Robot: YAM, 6 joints.
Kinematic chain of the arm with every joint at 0, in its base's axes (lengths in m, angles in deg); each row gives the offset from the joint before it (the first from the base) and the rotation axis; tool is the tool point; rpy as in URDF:
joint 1: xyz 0 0 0.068 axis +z
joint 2: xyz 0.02 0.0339 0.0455 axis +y
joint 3: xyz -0.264 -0.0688 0 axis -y
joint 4: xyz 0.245 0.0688 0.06 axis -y
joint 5: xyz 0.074 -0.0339 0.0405 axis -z
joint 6: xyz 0.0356 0 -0.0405 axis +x
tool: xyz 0 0 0 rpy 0 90 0
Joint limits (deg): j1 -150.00..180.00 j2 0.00..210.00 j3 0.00..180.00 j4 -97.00..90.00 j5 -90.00..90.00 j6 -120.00..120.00
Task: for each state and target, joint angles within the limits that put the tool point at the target. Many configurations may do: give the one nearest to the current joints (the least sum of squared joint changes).
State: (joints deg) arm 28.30 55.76 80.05 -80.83 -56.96 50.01
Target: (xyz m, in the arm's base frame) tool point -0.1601 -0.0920 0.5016
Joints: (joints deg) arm 39.39 25.72 114.01 -71.40 -58.91 50.01
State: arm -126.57 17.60 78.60 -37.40 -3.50 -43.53
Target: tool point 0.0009 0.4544 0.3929
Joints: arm -90.07 0.00 122.88 -18.61 -0.61 -43.53
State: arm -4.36 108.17 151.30 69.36 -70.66 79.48
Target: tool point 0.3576 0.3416 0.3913
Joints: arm 39.66 134.88 124.98 74.26 -77.40 79.48
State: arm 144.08 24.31 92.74 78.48 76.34 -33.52
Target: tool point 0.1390 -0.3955 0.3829
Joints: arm 104.68 6.80 104.45 80.09 74.25 -33.52
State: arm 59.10 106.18 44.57 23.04 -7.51 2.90
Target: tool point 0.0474 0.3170 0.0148
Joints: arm 80.45 121.93 42.27 21.68 -9.49 2.90
